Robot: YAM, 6 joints.
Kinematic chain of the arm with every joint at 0, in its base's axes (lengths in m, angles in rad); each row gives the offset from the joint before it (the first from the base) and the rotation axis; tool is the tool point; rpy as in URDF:
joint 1: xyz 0 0 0.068 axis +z
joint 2: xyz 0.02 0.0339 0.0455 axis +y
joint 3: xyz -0.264 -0.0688 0 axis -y
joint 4: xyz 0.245 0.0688 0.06 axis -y
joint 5: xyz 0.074 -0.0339 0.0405 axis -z
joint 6: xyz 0.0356 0 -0.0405 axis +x
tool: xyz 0 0 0 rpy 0 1.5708 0
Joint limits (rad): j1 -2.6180..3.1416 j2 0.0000..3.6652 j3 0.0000..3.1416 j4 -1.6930..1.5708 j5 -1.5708..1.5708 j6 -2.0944..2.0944
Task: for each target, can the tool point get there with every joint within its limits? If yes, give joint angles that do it. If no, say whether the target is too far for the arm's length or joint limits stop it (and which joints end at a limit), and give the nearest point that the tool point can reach.
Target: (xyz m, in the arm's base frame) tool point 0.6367 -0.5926 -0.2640
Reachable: no: too far | nearest point 0.4333 -0.4033 -0.1406 | short by 0.304 m
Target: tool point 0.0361 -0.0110 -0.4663
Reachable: no: joint limits stop it (at a limit: joint 2) | nearest point 0.0904 -0.0275 -0.3459 | short by 0.133 m
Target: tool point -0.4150 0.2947 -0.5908
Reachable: no: too far | nearest point -0.3249 0.2307 -0.3479 | short by 0.267 m
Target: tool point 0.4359 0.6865 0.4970
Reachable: no: too far | nearest point 0.3127 0.4925 0.3859 | short by 0.255 m
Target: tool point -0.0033 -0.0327 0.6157
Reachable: yes | joints 0.8677 0.8838 2.1059 -0.7515 0.5507 -1.1865
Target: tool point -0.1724 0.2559 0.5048
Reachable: yes | joints 2.2108 1.6127 2.1386 -0.9865 0.4198 -1.4833
